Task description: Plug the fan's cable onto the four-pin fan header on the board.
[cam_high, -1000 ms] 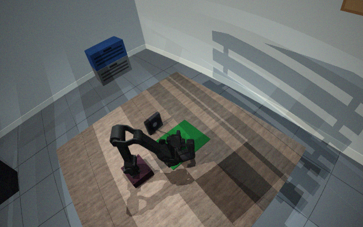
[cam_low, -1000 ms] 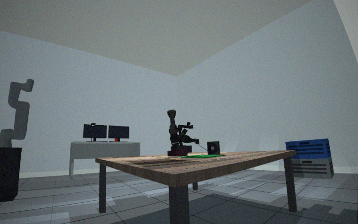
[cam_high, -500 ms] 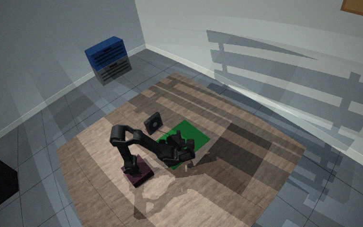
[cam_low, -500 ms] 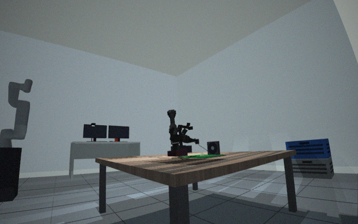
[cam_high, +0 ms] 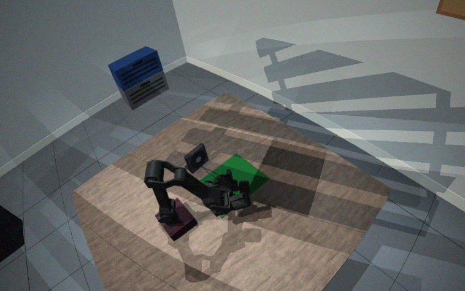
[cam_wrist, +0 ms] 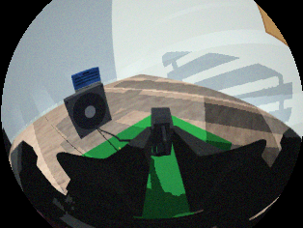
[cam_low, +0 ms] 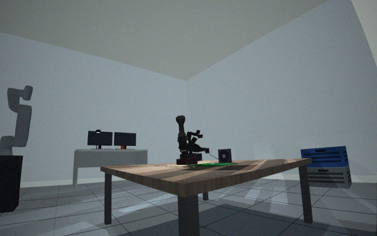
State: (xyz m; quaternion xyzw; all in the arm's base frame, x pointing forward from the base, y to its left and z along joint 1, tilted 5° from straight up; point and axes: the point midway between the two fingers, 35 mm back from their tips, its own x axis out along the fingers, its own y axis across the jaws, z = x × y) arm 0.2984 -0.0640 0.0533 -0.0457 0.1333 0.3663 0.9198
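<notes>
Right now my gripper tip is 2 cm short of the green board, 3 cm to the right of it and 13 cm above it. From my gripper tip the other things lie so: black fan 2 cm behind, 23 cm to the left, 6 cm below; then black plug 1 cm below.
</notes>
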